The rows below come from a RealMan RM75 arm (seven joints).
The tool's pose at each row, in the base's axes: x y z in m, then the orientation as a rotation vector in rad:
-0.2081 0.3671 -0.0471 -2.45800 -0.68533 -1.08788
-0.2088 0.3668 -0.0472 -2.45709 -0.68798 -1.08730
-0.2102 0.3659 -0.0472 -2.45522 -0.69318 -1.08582
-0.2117 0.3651 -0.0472 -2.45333 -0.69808 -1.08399
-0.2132 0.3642 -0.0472 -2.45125 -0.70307 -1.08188
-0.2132 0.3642 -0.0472 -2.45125 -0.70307 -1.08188
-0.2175 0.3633 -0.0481 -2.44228 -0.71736 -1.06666
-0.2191 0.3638 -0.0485 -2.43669 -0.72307 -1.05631
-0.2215 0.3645 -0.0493 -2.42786 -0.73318 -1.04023
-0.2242 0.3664 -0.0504 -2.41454 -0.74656 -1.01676
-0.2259 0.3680 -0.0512 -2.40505 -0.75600 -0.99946
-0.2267 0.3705 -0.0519 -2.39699 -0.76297 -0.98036
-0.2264 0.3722 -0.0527 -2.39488 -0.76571 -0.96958
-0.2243 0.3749 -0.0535 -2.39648 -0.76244 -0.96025
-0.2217 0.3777 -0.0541 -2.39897 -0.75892 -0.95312
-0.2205 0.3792 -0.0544 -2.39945 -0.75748 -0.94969
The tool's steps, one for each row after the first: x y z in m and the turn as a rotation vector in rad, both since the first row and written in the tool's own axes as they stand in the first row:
-0.0006 -0.0001 -0.0005 0.00123 -0.00037 -0.00159
-0.0016 -0.0002 -0.0018 0.00388 -0.00125 -0.00461
-0.0027 -0.0004 -0.0030 0.00667 -0.00225 -0.00733
-0.0039 -0.0005 -0.0044 0.00976 -0.00333 -0.01003
-0.0039 -0.0005 -0.0044 0.00976 -0.00333 -0.01003
-0.0073 -0.0021 -0.0068 0.02534 -0.00998 -0.01501
-0.0084 -0.0033 -0.0072 0.03519 -0.01405 -0.01568
-0.0102 -0.0052 -0.0077 0.05066 -0.02059 -0.01764
-0.0121 -0.0081 -0.0076 0.07341 -0.02983 -0.01960
-0.0133 -0.0102 -0.0073 0.08982 -0.03681 -0.02088
-0.0136 -0.0126 -0.0061 0.10568 -0.04508 -0.02016
-0.0135 -0.0137 -0.0045 0.11252 -0.05067 -0.01920
-0.0121 -0.0147 -0.0014 0.11526 -0.05602 -0.01468
-0.0103 -0.0154 0.0019 0.11623 -0.06050 -0.01065
-0.0094 -0.0159 0.0035 0.11729 -0.06238 -0.00881

